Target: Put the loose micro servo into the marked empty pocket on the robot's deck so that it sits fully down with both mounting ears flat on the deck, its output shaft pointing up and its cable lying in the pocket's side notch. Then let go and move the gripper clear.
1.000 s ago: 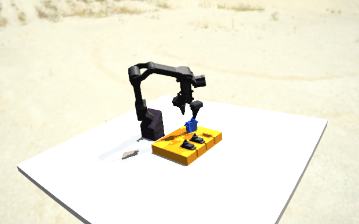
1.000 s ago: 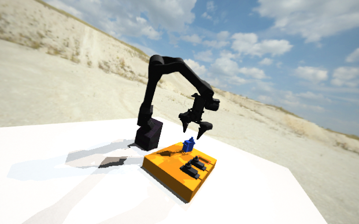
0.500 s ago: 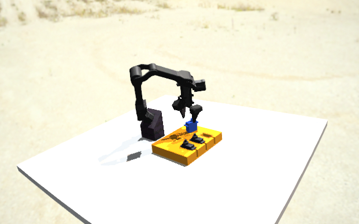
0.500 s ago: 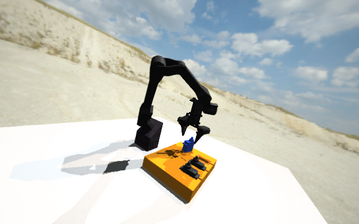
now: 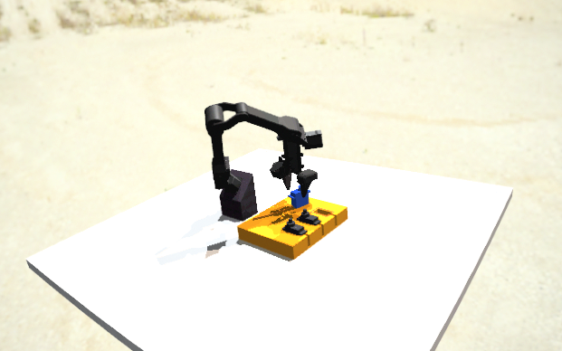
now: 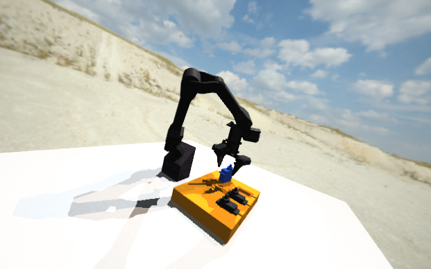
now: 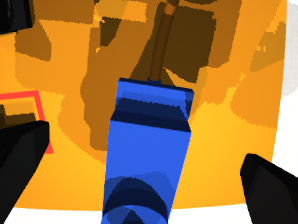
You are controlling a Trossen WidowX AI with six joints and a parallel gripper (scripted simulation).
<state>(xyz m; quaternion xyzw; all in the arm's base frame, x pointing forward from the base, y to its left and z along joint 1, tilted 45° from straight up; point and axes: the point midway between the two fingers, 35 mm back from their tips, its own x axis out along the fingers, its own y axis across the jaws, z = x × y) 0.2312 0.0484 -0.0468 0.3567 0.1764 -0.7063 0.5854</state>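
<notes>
The orange deck lies 7 cm to the right of my gripper tip, 7 cm below it and 1 cm behind it.
</notes>
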